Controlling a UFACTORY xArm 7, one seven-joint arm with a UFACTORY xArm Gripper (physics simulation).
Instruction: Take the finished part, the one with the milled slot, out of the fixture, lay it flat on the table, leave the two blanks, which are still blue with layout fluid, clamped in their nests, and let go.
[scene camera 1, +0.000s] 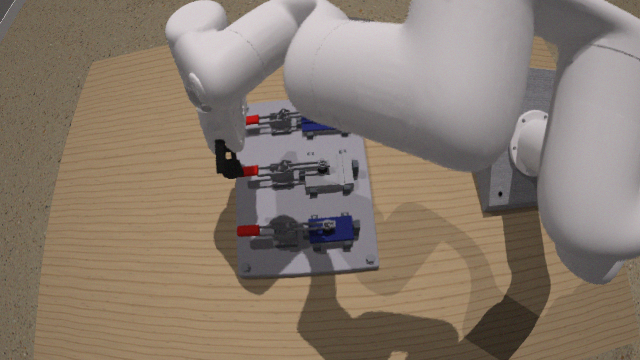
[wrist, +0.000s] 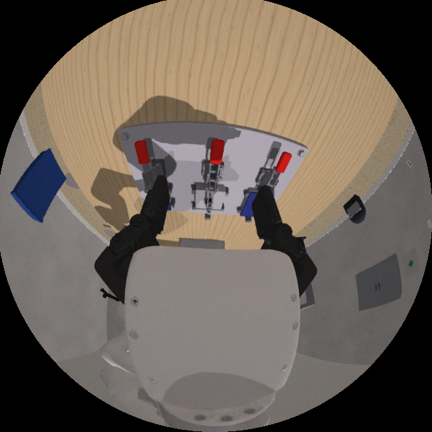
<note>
In view: the gripper (scene camera 1: 235, 149), a blue blank (scene camera 1: 344, 227), a finished part (scene camera 1: 340, 173) and a fixture plate (scene camera 1: 257, 203).
The fixture plate is seen too in the wrist view (wrist: 183, 145).
</note>
